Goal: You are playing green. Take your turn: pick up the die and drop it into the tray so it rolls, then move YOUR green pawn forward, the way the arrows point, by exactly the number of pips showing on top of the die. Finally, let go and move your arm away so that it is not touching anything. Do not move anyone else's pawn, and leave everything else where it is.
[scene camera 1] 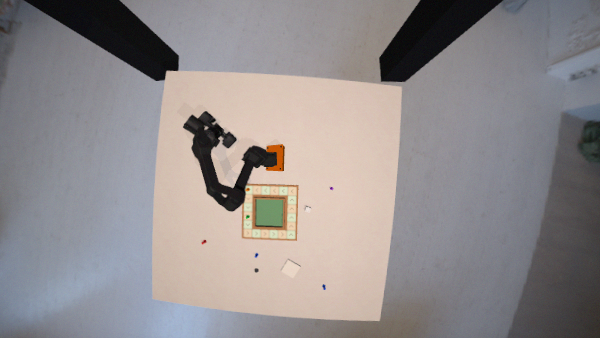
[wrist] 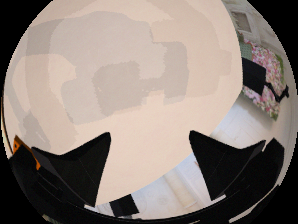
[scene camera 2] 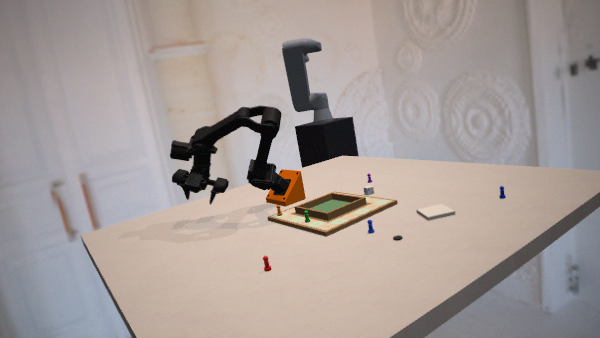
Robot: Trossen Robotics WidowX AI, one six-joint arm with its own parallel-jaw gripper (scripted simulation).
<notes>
My gripper is open and holds nothing. I also see a green-floored tray.
My gripper also shows in the wrist view.
</notes>
